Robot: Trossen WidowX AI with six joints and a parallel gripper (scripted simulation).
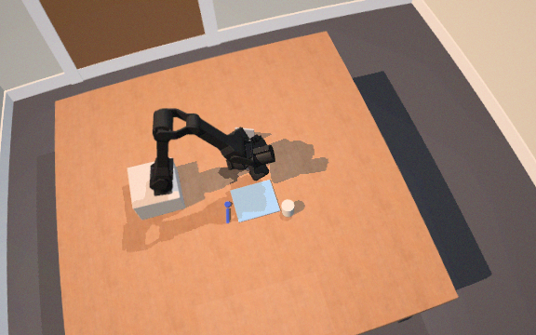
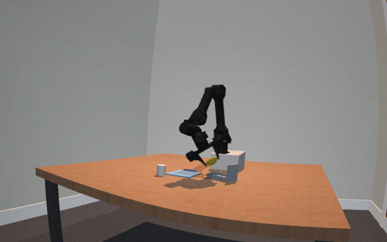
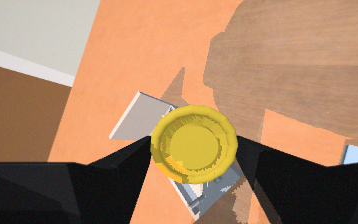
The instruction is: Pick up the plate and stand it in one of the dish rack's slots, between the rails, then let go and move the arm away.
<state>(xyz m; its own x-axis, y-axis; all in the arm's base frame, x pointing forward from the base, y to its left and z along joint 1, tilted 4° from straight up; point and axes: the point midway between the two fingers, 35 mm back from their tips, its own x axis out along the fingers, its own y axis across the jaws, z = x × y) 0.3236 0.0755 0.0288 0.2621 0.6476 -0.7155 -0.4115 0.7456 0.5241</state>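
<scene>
The grey dish rack is 30 mm behind my gripper tip, 40 mm to the left of it and 60 mm below it. Also, from my gripper tip: yellow plate (10 mm above); blue spoon (120 mm behind, 180 mm to the right, 80 mm below); light blue mat (20 mm behind, 170 mm to the right, 80 mm below).
</scene>
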